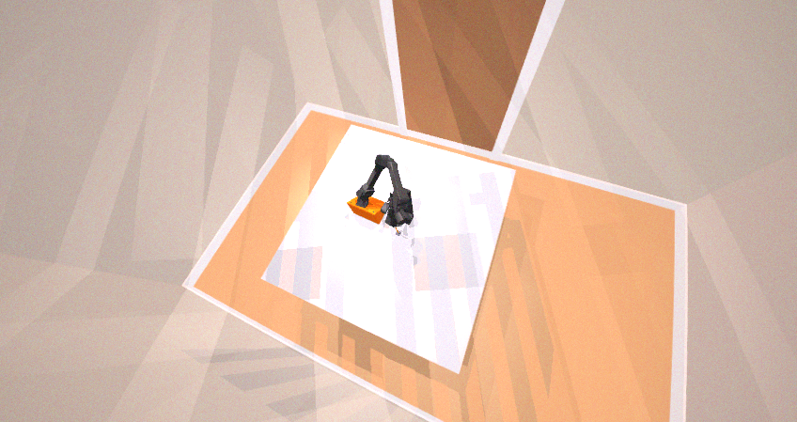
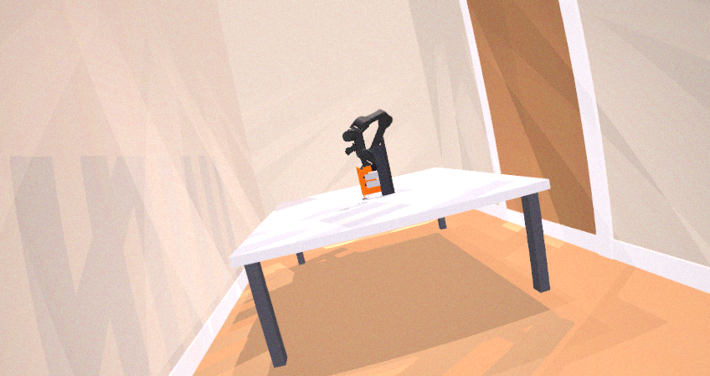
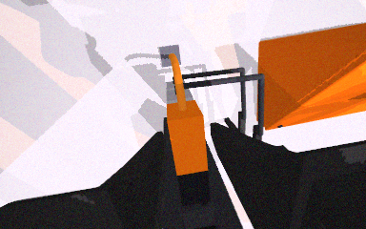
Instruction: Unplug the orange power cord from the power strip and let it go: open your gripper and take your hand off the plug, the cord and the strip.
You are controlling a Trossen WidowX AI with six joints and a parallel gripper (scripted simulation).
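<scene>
My gripper tip is now 30 mm to the right of the orange plug and 10 mm above it.
</scene>
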